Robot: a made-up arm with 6 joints.
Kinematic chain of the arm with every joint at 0, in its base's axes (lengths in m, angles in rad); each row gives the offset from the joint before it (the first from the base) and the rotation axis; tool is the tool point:
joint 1: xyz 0 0 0.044 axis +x
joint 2: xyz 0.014 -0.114 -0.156 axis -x
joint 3: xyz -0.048 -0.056 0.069 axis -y
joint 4: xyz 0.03 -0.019 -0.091 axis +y
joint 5: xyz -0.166 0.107 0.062 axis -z
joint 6: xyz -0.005 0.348 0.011 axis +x
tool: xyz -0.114 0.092 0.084
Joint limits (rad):
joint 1: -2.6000..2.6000
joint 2: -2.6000..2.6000
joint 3: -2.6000..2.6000
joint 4: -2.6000..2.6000
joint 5: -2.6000..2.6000
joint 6: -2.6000..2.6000
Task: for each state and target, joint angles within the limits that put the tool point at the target. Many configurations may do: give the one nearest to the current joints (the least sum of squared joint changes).
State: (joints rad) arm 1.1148 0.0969 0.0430 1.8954 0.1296 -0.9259
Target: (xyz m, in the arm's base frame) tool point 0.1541 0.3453 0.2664
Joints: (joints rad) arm 0.7127 0.0529 -0.1091 2.0672 0.1370 -0.9047
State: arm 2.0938 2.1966 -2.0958 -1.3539 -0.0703 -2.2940
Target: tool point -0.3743 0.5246 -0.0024
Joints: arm 1.6038 1.6972 -1.8321 -1.5105 0.1334 -2.6000
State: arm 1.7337 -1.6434 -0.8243 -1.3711 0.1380 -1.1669
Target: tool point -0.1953 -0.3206 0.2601
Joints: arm 1.6591 -1.5107 -0.4796 -1.6661 -0.1134 -1.1674
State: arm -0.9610 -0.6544 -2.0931 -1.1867 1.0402 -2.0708
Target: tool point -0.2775 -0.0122 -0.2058
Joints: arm -1.5335 -0.2124 -1.7533 -1.4138 0.4192 -2.4425
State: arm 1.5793 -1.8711 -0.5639 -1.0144 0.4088 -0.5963
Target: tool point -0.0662 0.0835 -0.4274
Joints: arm 2.1595 -2.1373 -0.5646 -1.0537 0.6976 -0.5058
